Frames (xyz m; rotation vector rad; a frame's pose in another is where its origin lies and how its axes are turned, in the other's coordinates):
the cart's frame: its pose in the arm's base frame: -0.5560 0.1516 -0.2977 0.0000 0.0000 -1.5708
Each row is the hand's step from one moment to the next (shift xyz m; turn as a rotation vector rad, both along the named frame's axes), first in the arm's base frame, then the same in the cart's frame.
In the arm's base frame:
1: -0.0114 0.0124 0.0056 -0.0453 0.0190 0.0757
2: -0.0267 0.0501 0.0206 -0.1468 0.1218 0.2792
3: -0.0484 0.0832 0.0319 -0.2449 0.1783 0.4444
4: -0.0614 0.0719 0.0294 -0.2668 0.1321 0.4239
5: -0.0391 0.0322 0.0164 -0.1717 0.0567 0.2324
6: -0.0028 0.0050 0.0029 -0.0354 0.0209 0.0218
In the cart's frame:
1: -0.0124 -0.0114 0.0056 -0.0190 -0.0453 0.0757
2: -0.0501 -0.0267 0.0206 -0.1218 -0.1468 0.2792
3: -0.0832 -0.0484 0.0319 -0.1783 -0.2449 0.4444
4: -0.0719 -0.0614 0.0294 -0.1321 -0.2668 0.4239
5: -0.0322 -0.0391 0.0164 -0.0567 -0.1717 0.2324
6: -0.0050 -0.0028 0.0029 -0.0209 -0.0354 0.0218

